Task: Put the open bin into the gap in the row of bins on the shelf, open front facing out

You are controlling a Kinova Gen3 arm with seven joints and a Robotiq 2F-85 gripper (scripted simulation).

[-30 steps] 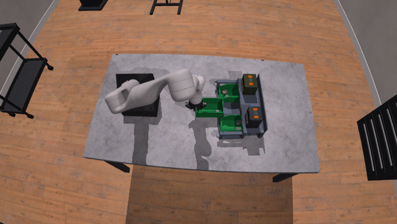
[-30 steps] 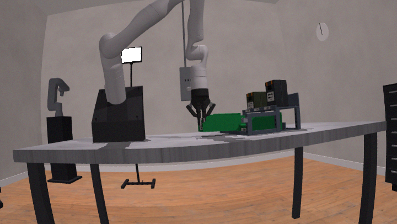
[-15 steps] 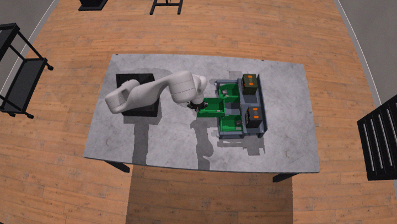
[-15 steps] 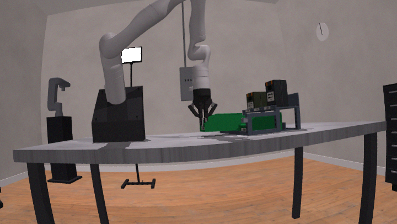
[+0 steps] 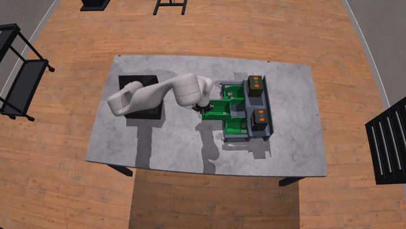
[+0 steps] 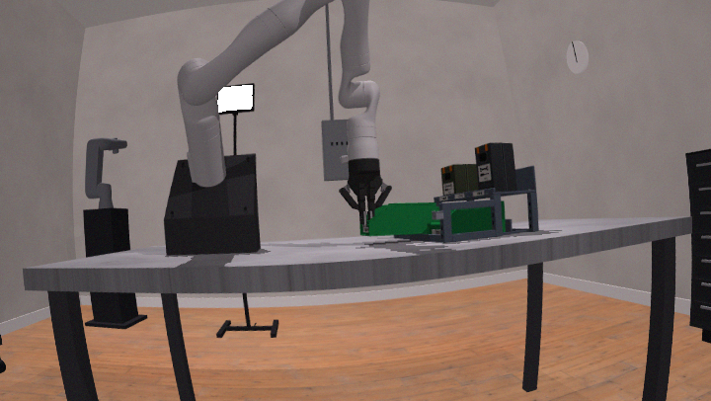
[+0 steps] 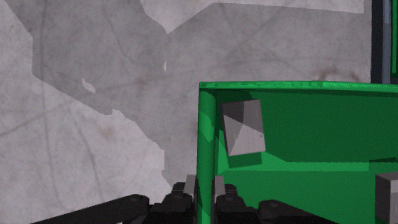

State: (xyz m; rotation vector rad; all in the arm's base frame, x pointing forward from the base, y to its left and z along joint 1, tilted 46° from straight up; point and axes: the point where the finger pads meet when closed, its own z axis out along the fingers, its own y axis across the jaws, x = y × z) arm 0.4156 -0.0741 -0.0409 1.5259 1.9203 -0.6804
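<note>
Now: hand 1 cm short of the grey part, 4 cm to the right of it and 3 cm above it. From my hand the other things lie so: grey shelf (24 cm ahead, 6 cm to the left, 1 cm above).
</note>
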